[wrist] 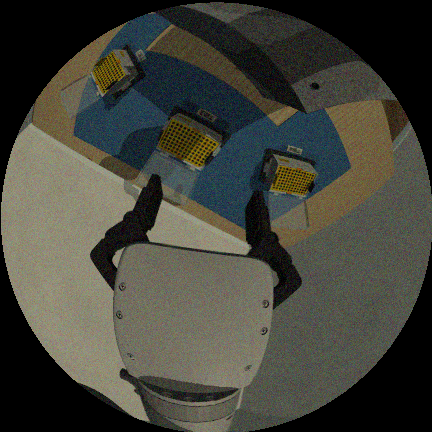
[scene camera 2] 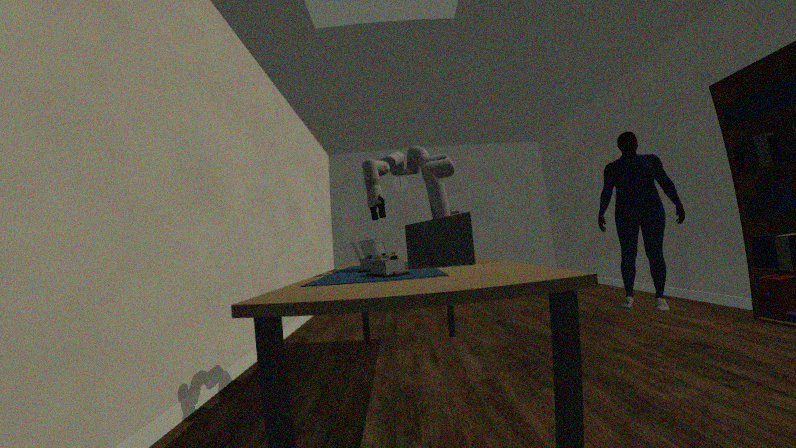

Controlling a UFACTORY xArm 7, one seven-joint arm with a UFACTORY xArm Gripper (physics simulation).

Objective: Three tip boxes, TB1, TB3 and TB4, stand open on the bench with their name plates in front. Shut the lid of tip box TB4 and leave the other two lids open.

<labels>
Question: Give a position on a clear lid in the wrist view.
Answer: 177, 180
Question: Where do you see a clear lid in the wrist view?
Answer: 290, 212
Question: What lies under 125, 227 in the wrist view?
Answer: The gripper.
</labels>
